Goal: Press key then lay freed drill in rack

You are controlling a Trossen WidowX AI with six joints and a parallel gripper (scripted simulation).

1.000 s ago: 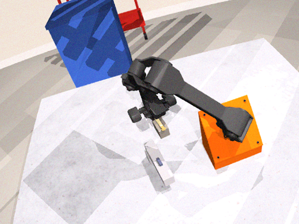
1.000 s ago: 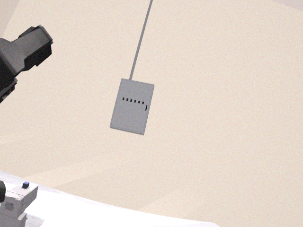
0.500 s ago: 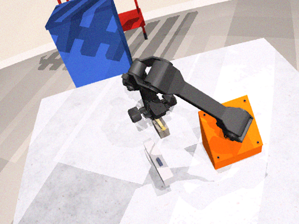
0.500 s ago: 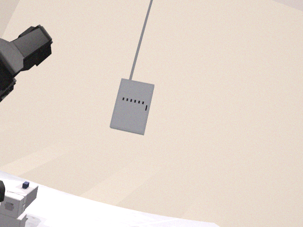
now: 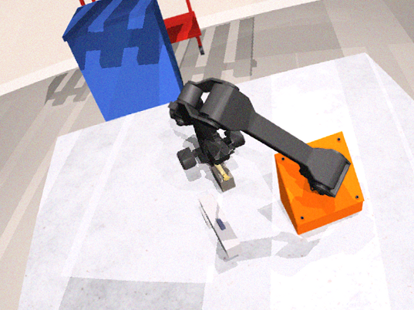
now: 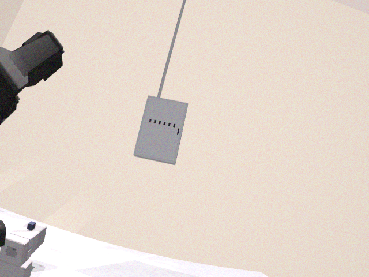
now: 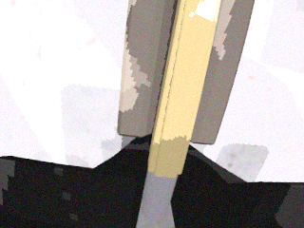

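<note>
Right now the yellow drill is 4 cm to the left of my gripper tip, 4 cm above it and 1 cm behind it. Also, from my gripper tip: small blue key 26 cm to the left, 4 cm above, 1 cm ahead; housing block 23 cm to the left, 4 cm above, 2 cm ahead.
</note>
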